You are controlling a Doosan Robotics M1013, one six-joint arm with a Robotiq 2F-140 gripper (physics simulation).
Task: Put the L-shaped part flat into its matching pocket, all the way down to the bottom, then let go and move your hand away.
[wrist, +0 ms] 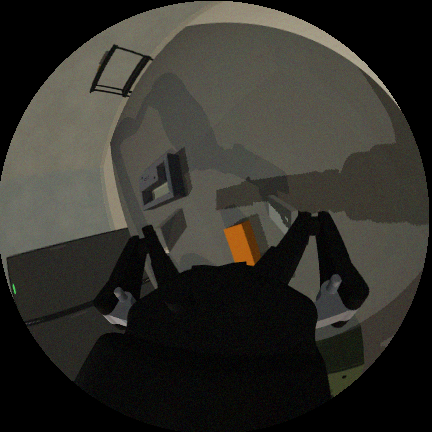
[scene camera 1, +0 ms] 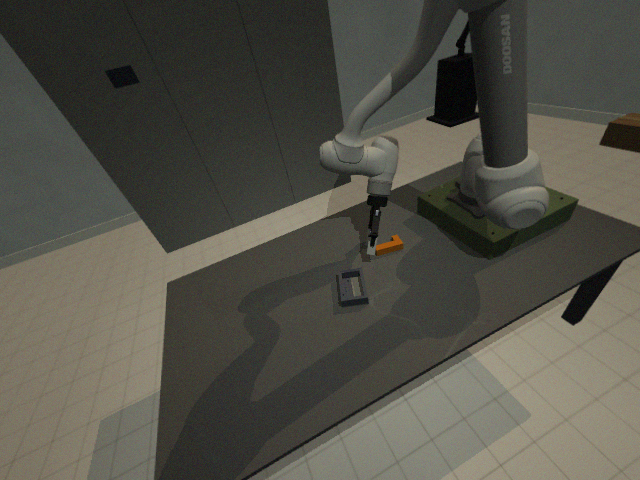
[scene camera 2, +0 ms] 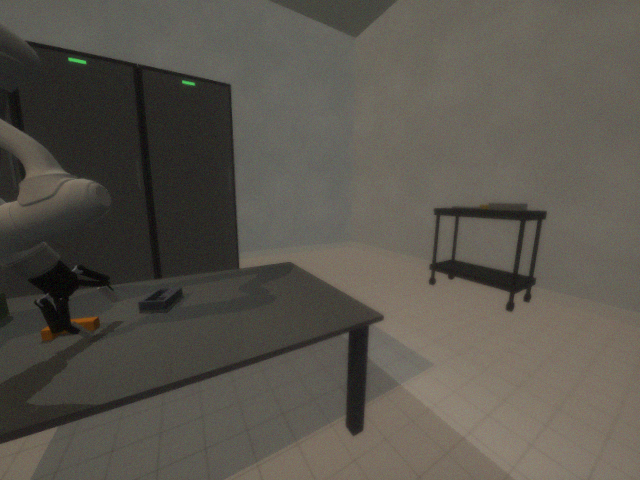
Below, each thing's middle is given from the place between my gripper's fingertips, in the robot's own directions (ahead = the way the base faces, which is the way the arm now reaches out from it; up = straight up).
Scene:
Now: hand 8 cm past the orange L-shaped part (wrist: pixel 240 237) and 2 cm above it. Also, from my hand: grey pocket block (scene camera 2: pixel 161 299): 14 cm ahead, 13 cm to the left, 1 cm below.

